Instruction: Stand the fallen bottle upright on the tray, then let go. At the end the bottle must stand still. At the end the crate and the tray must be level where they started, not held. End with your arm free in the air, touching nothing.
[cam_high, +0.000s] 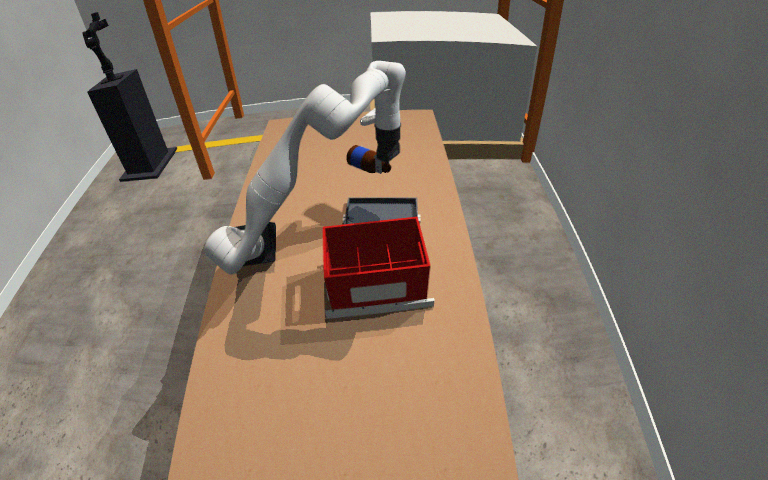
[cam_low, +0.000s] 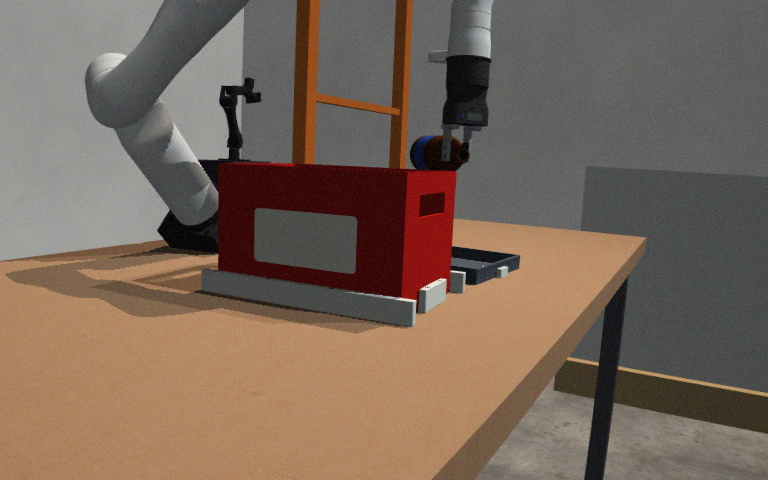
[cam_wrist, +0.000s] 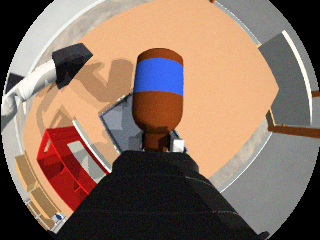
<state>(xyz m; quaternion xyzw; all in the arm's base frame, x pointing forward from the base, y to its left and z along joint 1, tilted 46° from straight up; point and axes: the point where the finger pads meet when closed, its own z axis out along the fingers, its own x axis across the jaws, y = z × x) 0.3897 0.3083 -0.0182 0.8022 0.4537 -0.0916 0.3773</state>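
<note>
The brown bottle lies 40 mm behind my hand, 30 mm to the left of it and 10 mm below it. The rest, counted from my hand: dark grey tray (10 mm behind, 50 mm to the right, 190 mm below); red crate (20 mm behind, 320 mm to the right, 120 mm below).
</note>
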